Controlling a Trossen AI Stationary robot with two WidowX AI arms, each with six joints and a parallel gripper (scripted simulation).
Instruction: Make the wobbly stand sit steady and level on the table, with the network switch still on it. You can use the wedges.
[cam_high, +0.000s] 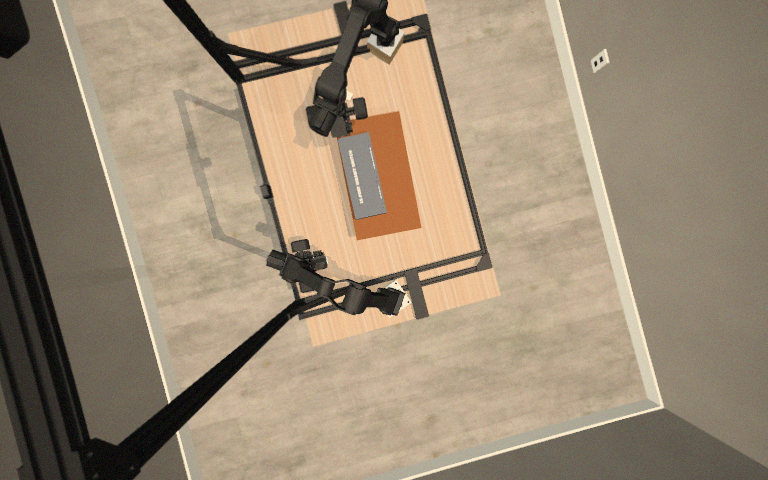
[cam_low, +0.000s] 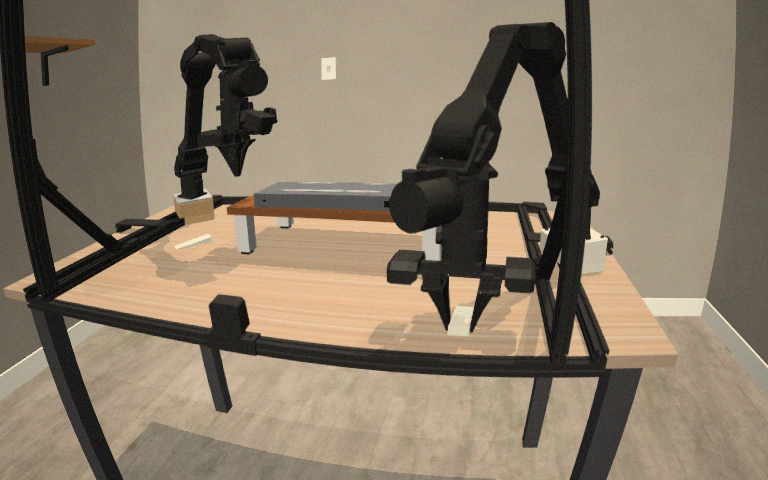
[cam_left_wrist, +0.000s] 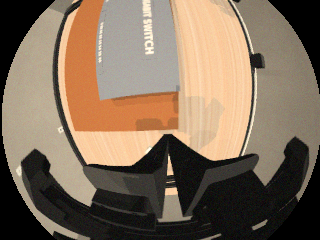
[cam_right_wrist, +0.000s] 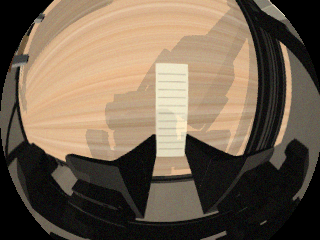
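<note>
The pale wedge lies 3 cm ahead of my right hand and 3 cm below it. The rest, counted from my right hand: grey network switch (22 cm ahead, 31 cm to the left, 8 cm above); stand (27 cm ahead, 31 cm to the left, 1 cm above).
</note>
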